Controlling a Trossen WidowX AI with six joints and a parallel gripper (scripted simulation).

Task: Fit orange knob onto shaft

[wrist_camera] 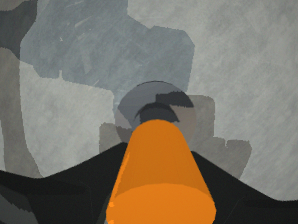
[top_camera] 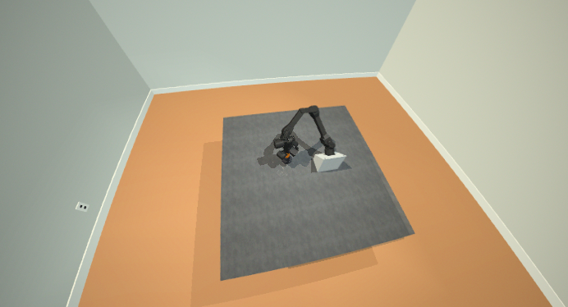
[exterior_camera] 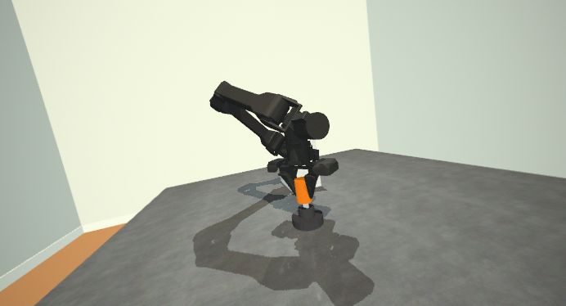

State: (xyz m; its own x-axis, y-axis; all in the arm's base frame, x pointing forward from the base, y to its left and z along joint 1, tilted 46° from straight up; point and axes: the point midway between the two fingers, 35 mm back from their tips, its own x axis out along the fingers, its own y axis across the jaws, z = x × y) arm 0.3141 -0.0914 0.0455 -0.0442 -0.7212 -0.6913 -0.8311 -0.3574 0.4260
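The orange knob lies 3 cm above my gripper tip. The rest, counted from my gripper tip: round pedestal: 4 cm below.
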